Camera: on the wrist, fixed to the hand. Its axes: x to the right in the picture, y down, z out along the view.
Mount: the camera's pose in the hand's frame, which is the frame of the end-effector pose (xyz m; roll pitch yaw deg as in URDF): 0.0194 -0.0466 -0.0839 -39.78 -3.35 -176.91
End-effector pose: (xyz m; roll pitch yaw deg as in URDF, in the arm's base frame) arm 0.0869 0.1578 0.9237 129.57 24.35 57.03
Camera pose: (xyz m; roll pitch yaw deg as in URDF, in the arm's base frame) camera 0.0213 0.2300 0.9317 -169.51 -19.83 -122.31
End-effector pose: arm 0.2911 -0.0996 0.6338 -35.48 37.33 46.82
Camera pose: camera 0.3477 -0.1659 0.5892 -4.70 -41.85 -132.42
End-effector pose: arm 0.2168 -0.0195 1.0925 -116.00 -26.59 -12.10
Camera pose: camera 0.1878 -0.0695 1.1715 74.20 25.20 163.07
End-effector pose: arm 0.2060 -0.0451 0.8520 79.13 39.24 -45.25
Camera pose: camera 0.2414 0.0237 0.7920 -121.80 -36.74 139.58
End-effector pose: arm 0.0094 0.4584 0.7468 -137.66 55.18 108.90
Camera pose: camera 0.0018 0.5486 0.7842 104.38 -54.53 -78.94
